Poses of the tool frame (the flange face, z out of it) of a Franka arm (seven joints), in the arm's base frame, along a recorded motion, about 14 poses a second.
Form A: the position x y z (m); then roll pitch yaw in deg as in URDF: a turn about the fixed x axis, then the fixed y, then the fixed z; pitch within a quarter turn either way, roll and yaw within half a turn.
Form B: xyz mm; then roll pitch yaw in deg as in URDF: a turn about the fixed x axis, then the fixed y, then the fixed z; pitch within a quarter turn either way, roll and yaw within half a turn. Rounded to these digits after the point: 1 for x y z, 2 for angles.
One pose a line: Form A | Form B
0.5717 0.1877 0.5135 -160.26 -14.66 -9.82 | 571.7 187.7 513.5 -160.26 -14.66 -9.82
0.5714 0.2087 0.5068 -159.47 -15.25 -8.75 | 571.4 208.7 506.8 -159.47 -15.25 -8.75
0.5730 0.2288 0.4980 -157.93 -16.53 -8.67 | 573.0 228.8 498.0 -157.93 -16.53 -8.67
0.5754 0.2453 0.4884 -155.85 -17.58 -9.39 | 575.4 245.3 488.4 -155.85 -17.58 -9.39
